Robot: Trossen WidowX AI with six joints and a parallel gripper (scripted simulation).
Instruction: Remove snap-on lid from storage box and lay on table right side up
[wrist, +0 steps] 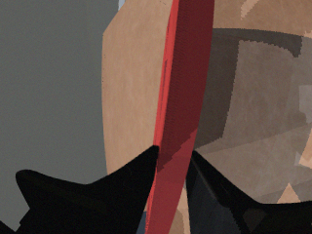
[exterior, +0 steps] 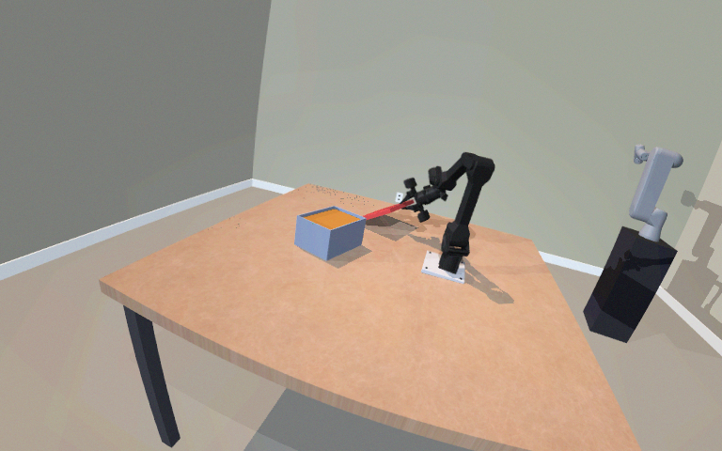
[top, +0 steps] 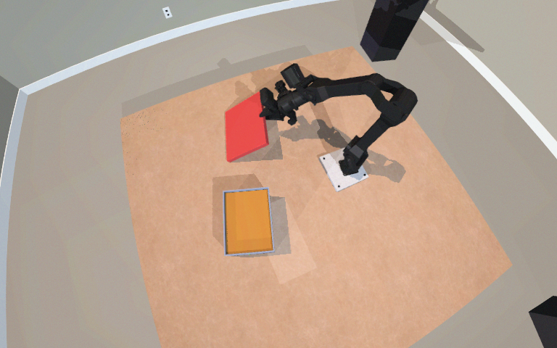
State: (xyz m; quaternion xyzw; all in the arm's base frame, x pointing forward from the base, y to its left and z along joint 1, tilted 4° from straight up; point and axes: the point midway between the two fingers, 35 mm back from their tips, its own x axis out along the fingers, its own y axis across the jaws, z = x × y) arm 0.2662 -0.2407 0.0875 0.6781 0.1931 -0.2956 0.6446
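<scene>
Now: the red lid 7 cm ahead of my gripper tip, 1 cm to the right of it and 4 cm below it. Round my gripper tip: blue-grey storage box 13 cm ahead, 36 cm to the left, 5 cm below.
</scene>
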